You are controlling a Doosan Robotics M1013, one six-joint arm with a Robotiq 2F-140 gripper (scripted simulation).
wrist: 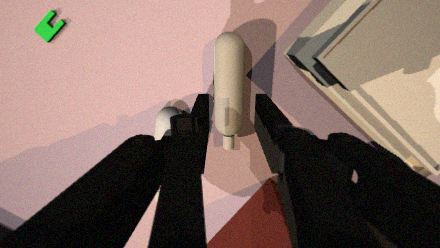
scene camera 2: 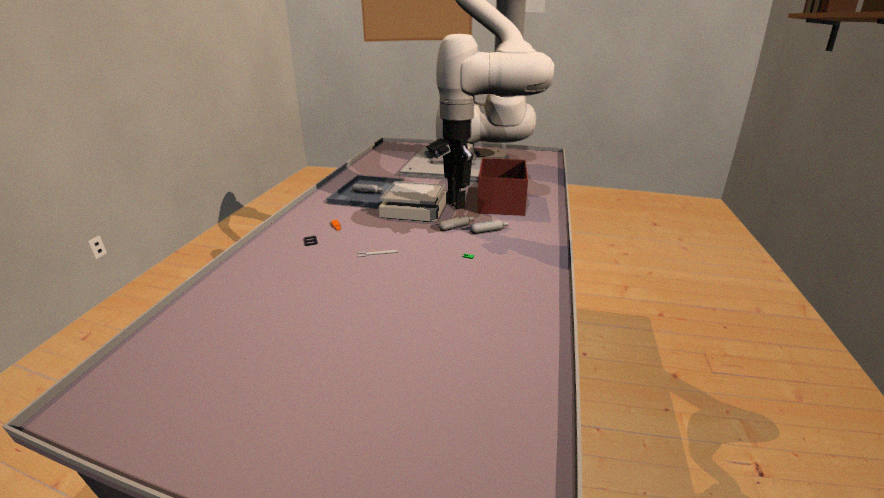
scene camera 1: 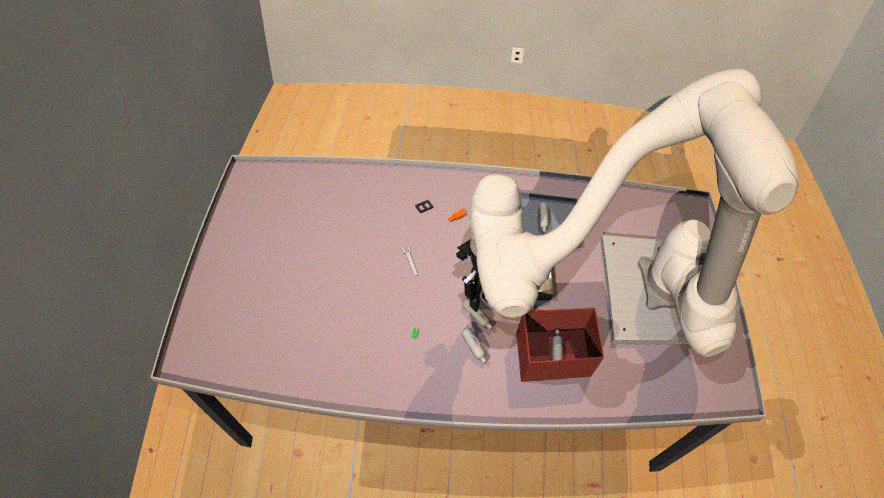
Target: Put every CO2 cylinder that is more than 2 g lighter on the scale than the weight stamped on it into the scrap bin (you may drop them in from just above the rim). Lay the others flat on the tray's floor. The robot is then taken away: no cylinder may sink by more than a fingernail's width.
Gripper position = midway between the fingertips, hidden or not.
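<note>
My gripper [scene camera 2: 456, 205] is visible. A red scrap bin [scene camera 1: 579, 328] appears also at [scene camera 2: 502, 189]. A dark grey tray, [scene camera 1: 559, 207] and [scene camera 2: 345, 195], is out of frame in the wrist view. A beige scale is visible at [scene camera 2: 433, 201] and at [wrist: 373, 67].
</note>
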